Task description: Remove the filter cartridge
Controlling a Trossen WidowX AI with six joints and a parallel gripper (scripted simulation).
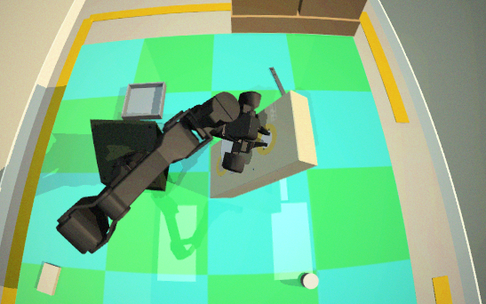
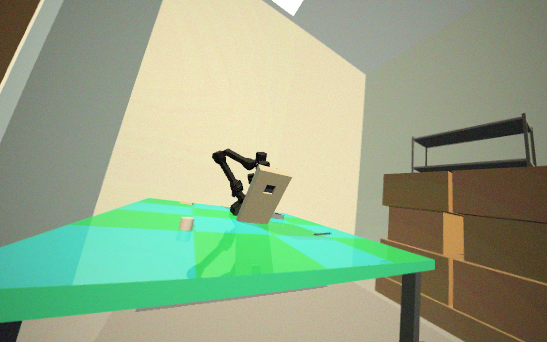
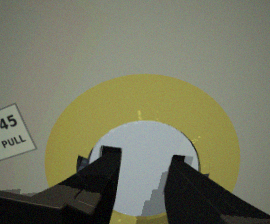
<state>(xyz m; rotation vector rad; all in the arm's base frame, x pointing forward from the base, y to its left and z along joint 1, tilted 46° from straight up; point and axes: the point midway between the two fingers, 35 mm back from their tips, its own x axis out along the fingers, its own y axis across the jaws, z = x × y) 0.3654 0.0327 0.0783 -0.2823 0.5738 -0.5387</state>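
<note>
My gripper tip is 40 mm past the grey service panel and 80 mm above it. The rest, counted from my gripper tip: grey tray 400 mm behind, 320 mm to the left, 220 mm below; then round filter cartridge 10 mm ahead, 10 mm below; then pale block 730 mm behind, 300 mm to the right, 220 mm below.
</note>
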